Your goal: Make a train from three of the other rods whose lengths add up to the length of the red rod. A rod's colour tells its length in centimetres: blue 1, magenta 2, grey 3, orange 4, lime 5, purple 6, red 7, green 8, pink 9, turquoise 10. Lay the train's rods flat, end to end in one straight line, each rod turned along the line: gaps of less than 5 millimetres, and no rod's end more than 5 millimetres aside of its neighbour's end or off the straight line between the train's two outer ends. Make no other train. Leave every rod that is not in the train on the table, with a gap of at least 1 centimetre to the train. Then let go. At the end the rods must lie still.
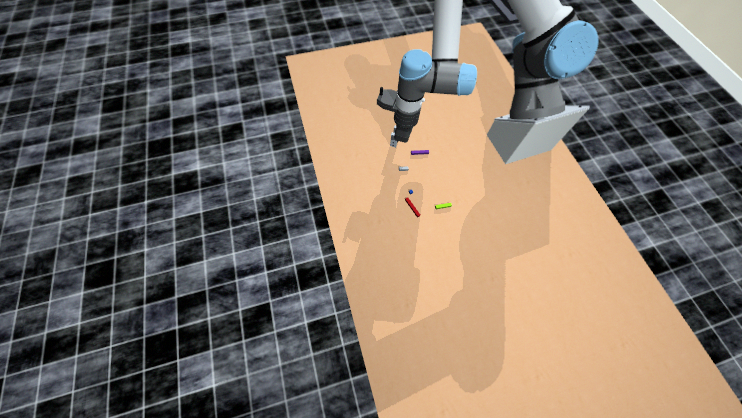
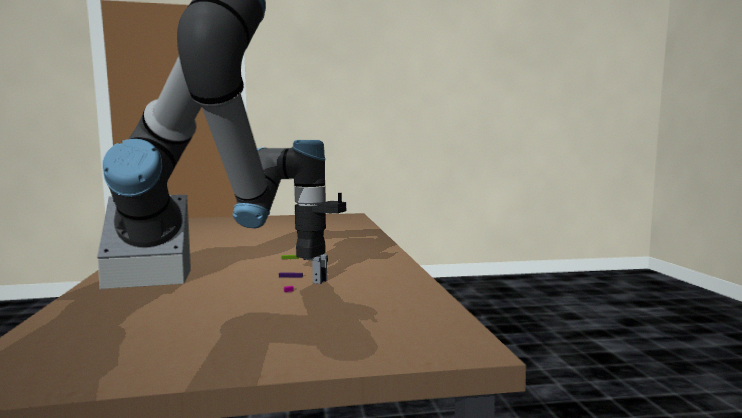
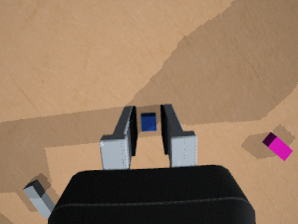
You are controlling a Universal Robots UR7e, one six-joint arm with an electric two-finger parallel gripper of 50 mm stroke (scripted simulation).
Observation:
In view: the gripper (image 2: 320,281).
The gripper shows as well in image 3 (image 3: 148,120).

